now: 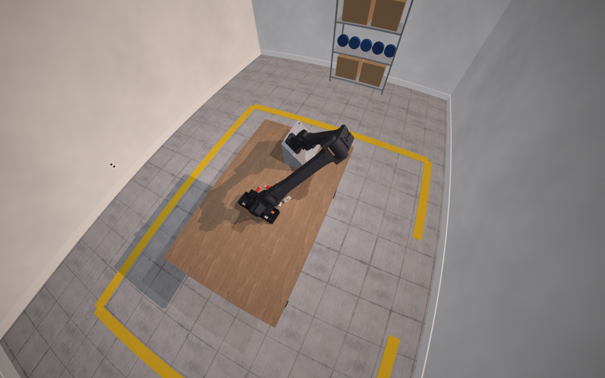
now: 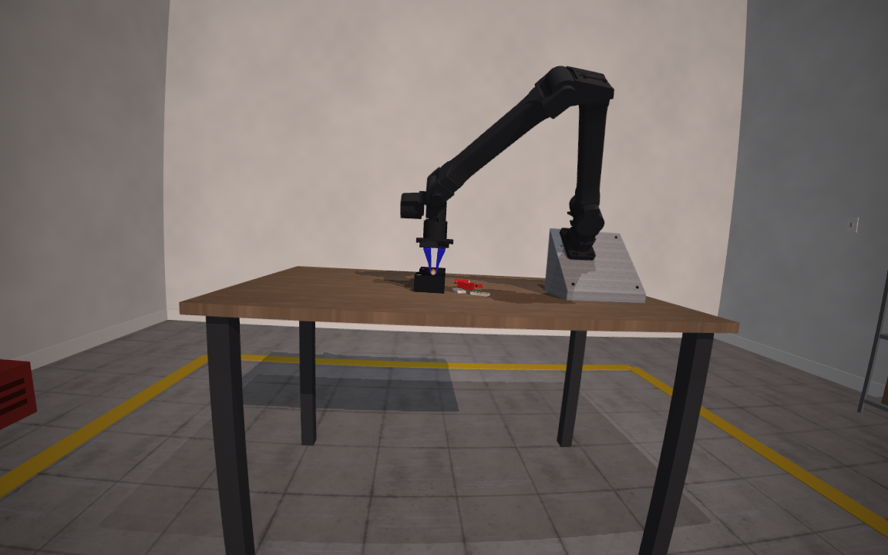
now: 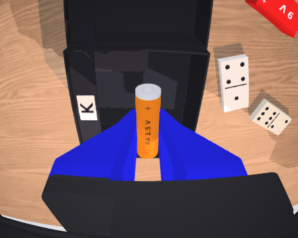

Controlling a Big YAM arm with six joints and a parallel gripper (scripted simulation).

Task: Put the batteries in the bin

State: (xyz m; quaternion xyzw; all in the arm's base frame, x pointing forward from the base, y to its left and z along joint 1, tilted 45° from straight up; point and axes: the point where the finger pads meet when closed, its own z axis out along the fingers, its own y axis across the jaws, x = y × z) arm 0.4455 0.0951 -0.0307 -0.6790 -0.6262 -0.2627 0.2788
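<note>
The red cylindrical battery is 160 mm to the right of my hand, 110 mm behind it and 50 mm below it. Also, from my hand: black bin (90 mm to the right, 30 mm below); then red nine-volt battery (100 mm behind, 70 mm to the right, 50 mm below); then orange cylindrical battery (right at my hand).
</note>
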